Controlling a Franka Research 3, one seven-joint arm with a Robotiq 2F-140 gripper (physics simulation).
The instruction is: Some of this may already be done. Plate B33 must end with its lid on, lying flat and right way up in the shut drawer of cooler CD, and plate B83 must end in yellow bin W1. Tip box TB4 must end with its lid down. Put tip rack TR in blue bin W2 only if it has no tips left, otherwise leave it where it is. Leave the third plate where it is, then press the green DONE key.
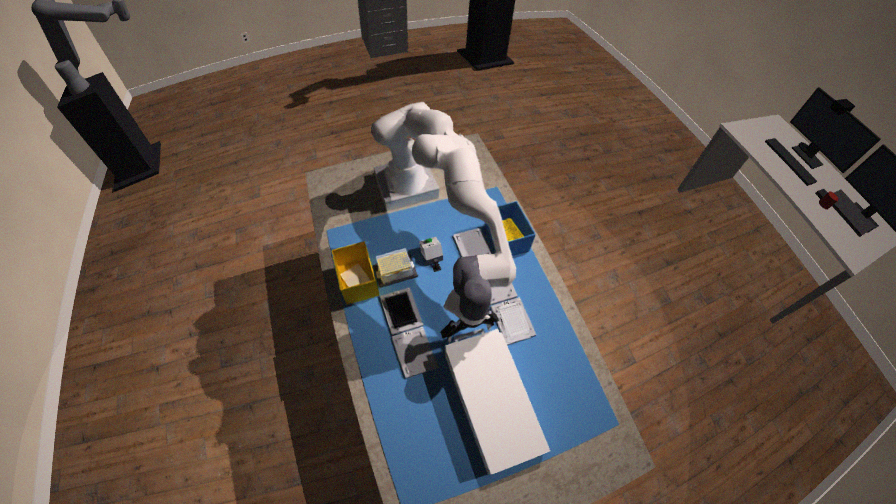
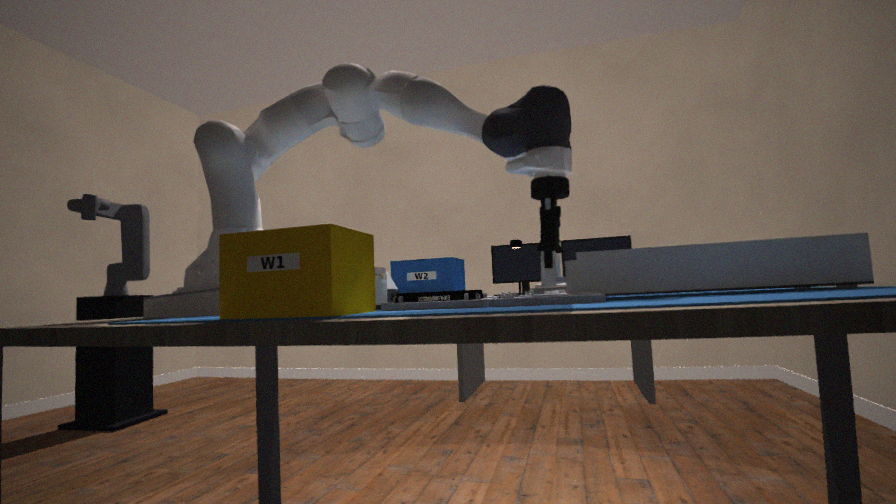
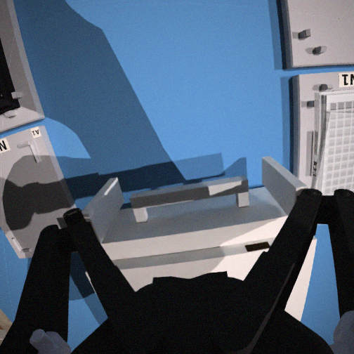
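Note:
My gripper [image 1: 471,325] [image 2: 551,275] [image 3: 189,179] is open and empty, its pale finger pads either side of the drawer handle [image 3: 190,192]. The drawer front is close against the white cooler [image 1: 501,401] [image 2: 720,263] [image 3: 200,260]; its inside is hidden. A white plate [image 1: 355,277] lies in yellow bin W1 [image 1: 360,293] [image 2: 294,288]. Something yellow, rack-like [image 1: 510,230] is in blue bin W2 [image 1: 521,244] [image 2: 444,275]. A tip box [image 1: 394,266] with yellowish contents looks lid down. A gridded white plate [image 1: 515,319] [image 3: 337,145] sits on nest N1, a clear edge over it looking skewed. The green key [image 1: 429,240] tops a small grey box.
A black item [image 1: 401,310] sits in a grey nest beside nest N2 [image 1: 413,354] [image 3: 37,185], which bears no plate. Another grey nest [image 1: 473,242] lies near W2. A grey plate holder [image 3: 325,35] adjoins N1. The blue mat [image 1: 576,388] [image 3: 185,75] lies under these things.

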